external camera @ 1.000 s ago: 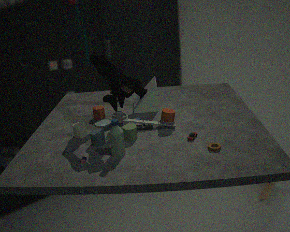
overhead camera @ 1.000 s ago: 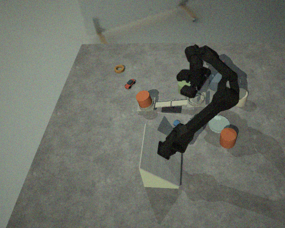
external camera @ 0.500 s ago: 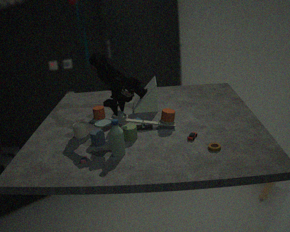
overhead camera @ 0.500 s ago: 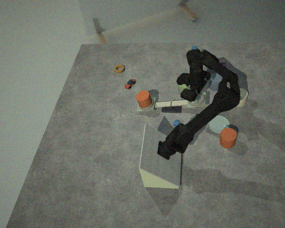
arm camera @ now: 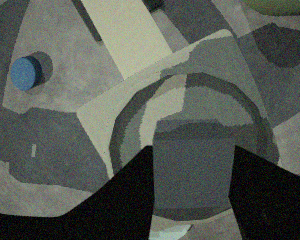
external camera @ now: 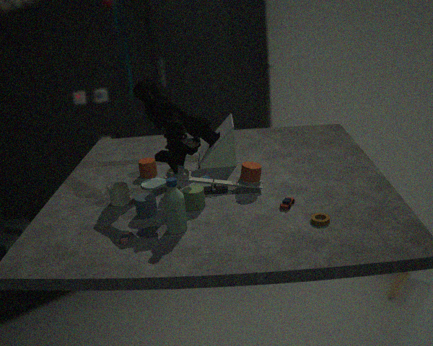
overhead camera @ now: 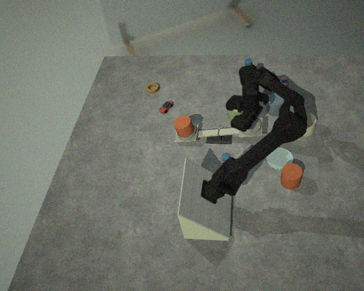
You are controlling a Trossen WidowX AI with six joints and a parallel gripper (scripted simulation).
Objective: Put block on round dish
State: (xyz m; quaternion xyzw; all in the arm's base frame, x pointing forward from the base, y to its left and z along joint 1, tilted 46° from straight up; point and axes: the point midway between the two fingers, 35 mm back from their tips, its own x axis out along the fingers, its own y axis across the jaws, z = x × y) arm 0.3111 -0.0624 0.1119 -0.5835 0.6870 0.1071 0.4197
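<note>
My gripper tip is 120 mm to the left of the pale blue round dish, 90 mm past it and 80 mm above it. From my gripper tip the other things lie so: small balance (120 mm to the left, 40 mm below); grey block (10 mm above); blue cap (100 mm behind, 90 mm to the left, 70 mm below).
</note>
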